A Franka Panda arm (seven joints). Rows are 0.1 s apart.
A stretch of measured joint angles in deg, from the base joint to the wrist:
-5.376, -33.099, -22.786, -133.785, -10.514, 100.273, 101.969
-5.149, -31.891, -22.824, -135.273, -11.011, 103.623, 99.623
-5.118, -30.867, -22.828, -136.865, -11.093, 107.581, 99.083
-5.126, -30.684, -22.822, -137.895, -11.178, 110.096, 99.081
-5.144, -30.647, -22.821, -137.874, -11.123, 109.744, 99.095
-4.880, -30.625, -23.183, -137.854, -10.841, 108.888, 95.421
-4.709, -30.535, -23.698, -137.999, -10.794, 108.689, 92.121
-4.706, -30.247, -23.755, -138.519, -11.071, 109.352, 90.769
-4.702, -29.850, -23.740, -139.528, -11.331, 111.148, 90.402
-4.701, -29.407, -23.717, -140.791, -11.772, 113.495, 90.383
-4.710, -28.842, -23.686, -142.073, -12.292, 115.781, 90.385
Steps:
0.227, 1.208, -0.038, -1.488, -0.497, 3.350, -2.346
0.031, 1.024, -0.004, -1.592, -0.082, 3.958, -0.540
-0.008, 0.183, 0.006, -1.030, -0.085, 2.515, -0.002
-0.018, 0.037, 0.001, 0.021, 0.055, -0.352, 0.014
0.264, 0.022, -0.362, 0.020, 0.282, -0.856, -3.674
0.171, 0.090, -0.515, -0.145, 0.047, -0.199, -3.300
0.003, 0.288, -0.057, -0.520, -0.277, 0.663, -1.352
0.004, 0.397, 0.015, -1.009, -0.260, 1.796, -0.367
0.001, 0.443, 0.023, -1.263, -0.441, 2.347, -0.019
-0.009, 0.565, 0.031, -1.282, -0.520, 2.286, 0.002

